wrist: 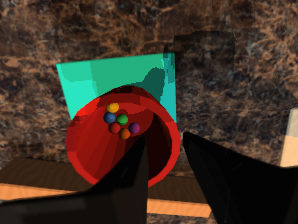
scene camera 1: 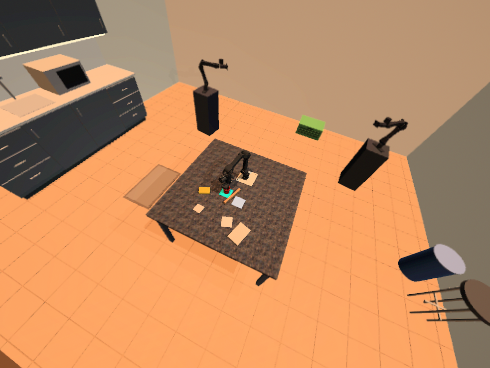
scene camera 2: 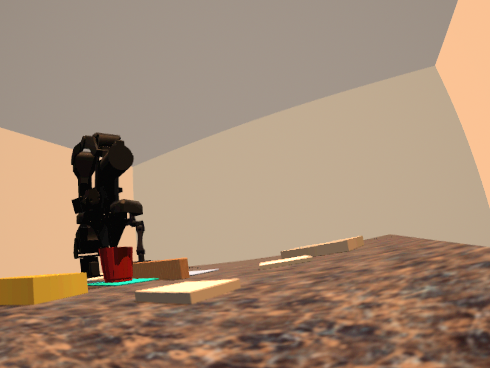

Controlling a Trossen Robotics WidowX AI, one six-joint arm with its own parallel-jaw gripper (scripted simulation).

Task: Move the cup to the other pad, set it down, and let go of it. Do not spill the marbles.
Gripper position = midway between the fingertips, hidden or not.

Note:
In view: the gripper (scene camera 2: 109, 252), a red cup (scene camera 2: 116, 262) and a teal pad (wrist: 82, 81).
The red cup shows as well in the wrist view (wrist: 92, 149). The gripper also shows in the wrist view (wrist: 164, 140).

